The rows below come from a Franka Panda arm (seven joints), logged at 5 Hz.
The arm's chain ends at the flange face. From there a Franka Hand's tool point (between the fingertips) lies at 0.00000 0.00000 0.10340 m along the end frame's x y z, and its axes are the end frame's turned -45 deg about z.
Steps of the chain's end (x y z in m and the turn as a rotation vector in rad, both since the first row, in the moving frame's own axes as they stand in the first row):
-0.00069, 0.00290, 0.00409, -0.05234, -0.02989, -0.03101
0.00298, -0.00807, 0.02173, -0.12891, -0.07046, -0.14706
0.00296, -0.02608, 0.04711, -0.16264, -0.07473, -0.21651
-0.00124, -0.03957, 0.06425, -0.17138, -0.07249, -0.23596
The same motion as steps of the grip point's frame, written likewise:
-0.00852, 0.00330, 0.00390, -0.01587, -0.05815, -0.03101
-0.00635, 0.00171, 0.02062, -0.04133, -0.14098, -0.14706
0.00410, -0.00814, 0.04546, -0.06216, -0.16785, -0.21651
0.01039, -0.01965, 0.06247, -0.06993, -0.17244, -0.23596

